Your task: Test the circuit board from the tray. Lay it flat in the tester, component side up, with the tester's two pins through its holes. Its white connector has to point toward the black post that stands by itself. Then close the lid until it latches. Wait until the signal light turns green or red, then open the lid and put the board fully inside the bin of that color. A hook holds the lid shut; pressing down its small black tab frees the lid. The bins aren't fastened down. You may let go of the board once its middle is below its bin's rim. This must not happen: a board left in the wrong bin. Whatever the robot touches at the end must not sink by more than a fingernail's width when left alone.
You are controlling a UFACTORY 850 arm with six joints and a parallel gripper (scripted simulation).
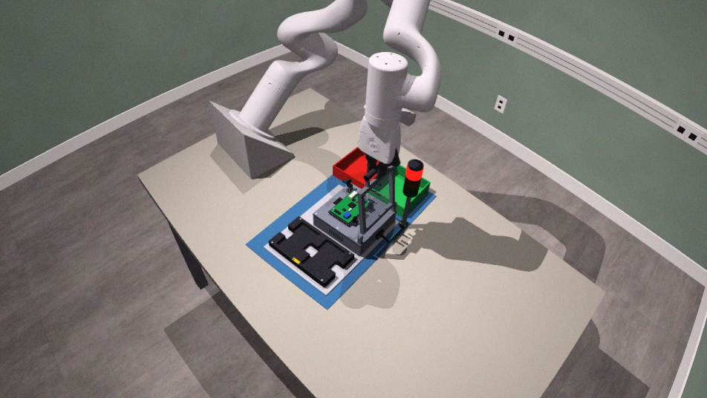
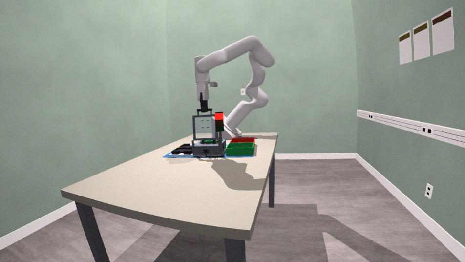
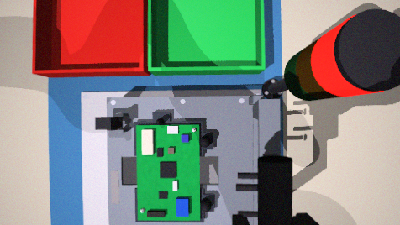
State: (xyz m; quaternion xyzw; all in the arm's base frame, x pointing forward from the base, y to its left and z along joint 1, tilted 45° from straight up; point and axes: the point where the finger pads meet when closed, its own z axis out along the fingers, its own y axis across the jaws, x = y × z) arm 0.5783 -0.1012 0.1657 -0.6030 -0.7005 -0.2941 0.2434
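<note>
Now: the green circuit board 200 mm below my hand, 70 mm behind it and 10 mm to the right of it. The rest, counted from my hand: black latch part 190 mm below, 140 mm behind, 40 mm to the left; green bin 260 mm below, 190 mm to the left, 60 mm behind; lid 90 mm below, 10 mm ahead.
</note>
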